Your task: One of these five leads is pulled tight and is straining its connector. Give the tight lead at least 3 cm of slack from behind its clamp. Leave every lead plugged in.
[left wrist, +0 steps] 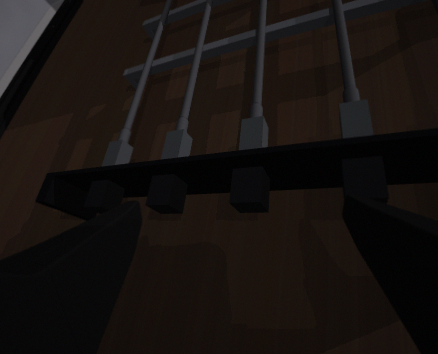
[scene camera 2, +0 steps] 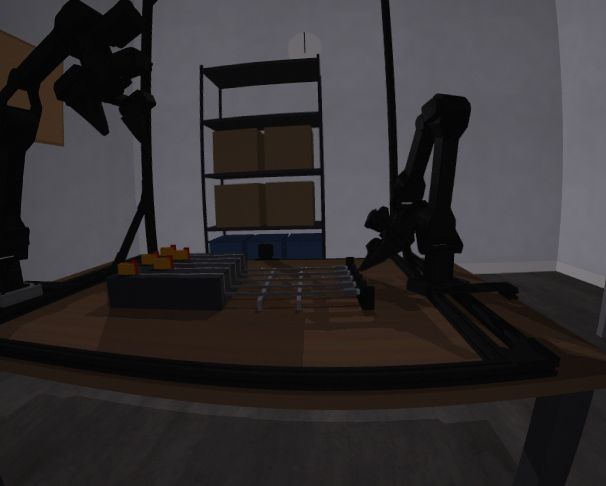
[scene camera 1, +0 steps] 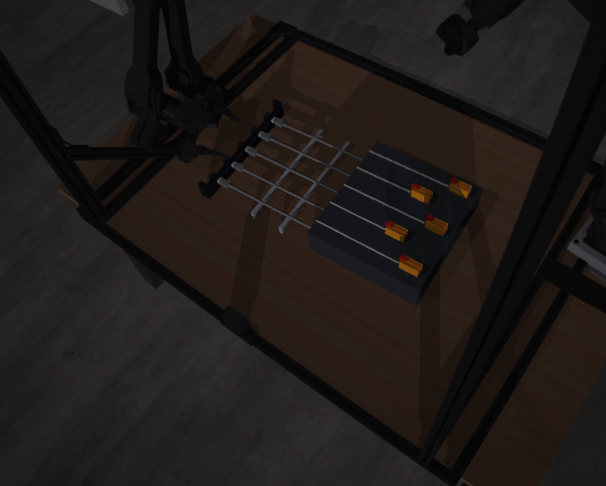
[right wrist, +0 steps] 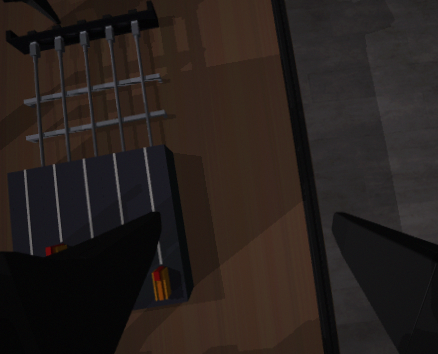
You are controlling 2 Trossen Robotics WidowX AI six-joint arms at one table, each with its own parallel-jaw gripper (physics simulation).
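Pixels of known places: left gripper, fingertip midpoint: (left wrist: 242,208) (scene camera 2: 365,267) (scene camera 1: 233,138) (right wrist: 72,10); right gripper, fingertip midpoint: (scene camera 2: 125,138) (right wrist: 246,221); left arm's base at its link origin: (scene camera 2: 438,279); right arm's base at its link origin: (scene camera 2: 10,288) (scene camera 1: 604,240).
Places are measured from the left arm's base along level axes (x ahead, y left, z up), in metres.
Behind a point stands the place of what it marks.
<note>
Five grey leads run side by side from plugs in a black connector bar (scene camera 1: 206,190) @[x 0.083, y -0.260, z 0.005 m] (scene camera 2: 368,298) @[x 0.199, y 0.010, z -0.004 m] (left wrist: 300,165) @[x 0.132, y -0.151, z 0.003 m] to a dark block (scene camera 1: 364,253) @[x 0.450, y -0.406, z 0.039 m] (scene camera 2: 167,292) (right wrist: 132,175) @[x 0.462, y -0.191, z 0.039 m]. They continue as thin pale lines to orange clamps with red ends, such as the nearest clamp (scene camera 1: 410,265) @[x 0.539, y -0.434, z 0.060 m] (scene camera 2: 127,268) @[x 0.629, y -0.231, z 0.053 m]. All five plugs sit at the bar in scene camera 1. I cannot tell which lead is tight. My left gripper (scene camera 1: 232,138) @[x 0.116, y -0.120, z 0.021 m] (scene camera 2: 365,246) (left wrist: 242,208) @[x 0.116, y -0.120, z 0.021 m] is open and empty behind the bar, on the side away from the block. My right gripper (scene camera 2: 124,135) @[x 0.598, y -0.088, z 0.296 m] (right wrist: 246,221) @[x 0.598, y -0.088, z 0.296 m] is open and empty, high above the table.
Two grey cross bars, one ending here (scene camera 1: 282,228) @[x 0.268, y -0.335, z -0.008 m], lie crosswise under the leads between connector bar and block. A black frame rail (scene camera 2: 303,377) @[x 0.413, y 0.189, z -0.009 m] borders the wooden table. Dark frame posts rise at its edges. A shelf unit (scene camera 2: 260,70) with boxes stands beyond the table.
</note>
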